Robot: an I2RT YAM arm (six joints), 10 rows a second.
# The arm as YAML. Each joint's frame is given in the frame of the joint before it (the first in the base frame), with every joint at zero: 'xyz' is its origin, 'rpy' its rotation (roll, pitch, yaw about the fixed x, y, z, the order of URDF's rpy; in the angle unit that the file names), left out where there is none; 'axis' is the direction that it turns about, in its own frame. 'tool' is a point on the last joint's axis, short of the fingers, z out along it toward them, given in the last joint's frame.
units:
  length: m
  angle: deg
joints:
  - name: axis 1
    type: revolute
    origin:
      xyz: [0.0, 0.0, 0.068]
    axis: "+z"
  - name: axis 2
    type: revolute
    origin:
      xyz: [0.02, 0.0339, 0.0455]
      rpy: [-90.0, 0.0, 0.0]
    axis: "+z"
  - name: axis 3
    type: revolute
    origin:
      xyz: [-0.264, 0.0, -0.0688]
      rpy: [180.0, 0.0, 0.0]
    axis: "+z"
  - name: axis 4
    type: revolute
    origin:
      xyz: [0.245, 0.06, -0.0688]
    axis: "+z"
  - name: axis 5
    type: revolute
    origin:
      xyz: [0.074, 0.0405, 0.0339]
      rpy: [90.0, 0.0, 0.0]
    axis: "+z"
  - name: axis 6
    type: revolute
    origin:
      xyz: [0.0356, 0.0, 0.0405]
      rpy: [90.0, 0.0, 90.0]
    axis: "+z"
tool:
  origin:
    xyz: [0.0, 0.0, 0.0]
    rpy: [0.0, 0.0, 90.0]
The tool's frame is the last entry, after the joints.
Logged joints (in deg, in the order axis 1, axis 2, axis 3, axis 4, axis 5, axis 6), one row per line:
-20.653 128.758 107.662 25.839 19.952 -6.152
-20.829 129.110 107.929 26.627 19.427 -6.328
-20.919 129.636 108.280 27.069 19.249 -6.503
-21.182 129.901 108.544 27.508 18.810 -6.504
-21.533 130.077 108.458 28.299 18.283 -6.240
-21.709 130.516 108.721 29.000 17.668 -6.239
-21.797 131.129 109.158 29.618 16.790 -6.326
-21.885 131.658 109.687 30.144 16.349 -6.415
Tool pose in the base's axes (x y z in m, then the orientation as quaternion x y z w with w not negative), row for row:
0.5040 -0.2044 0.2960 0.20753 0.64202 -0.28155 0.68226
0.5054 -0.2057 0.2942 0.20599 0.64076 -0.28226 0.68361
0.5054 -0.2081 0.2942 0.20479 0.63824 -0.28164 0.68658
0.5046 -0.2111 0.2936 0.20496 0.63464 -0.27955 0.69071
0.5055 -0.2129 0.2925 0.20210 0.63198 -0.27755 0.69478
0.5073 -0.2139 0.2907 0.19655 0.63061 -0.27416 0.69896
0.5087 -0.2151 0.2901 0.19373 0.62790 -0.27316 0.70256
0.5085 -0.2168 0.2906 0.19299 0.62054 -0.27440 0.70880
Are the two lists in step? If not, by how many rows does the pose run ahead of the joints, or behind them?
The pose runs 1 row ahead of the joints: the pose in row i belongs to the joints in row i + 1.
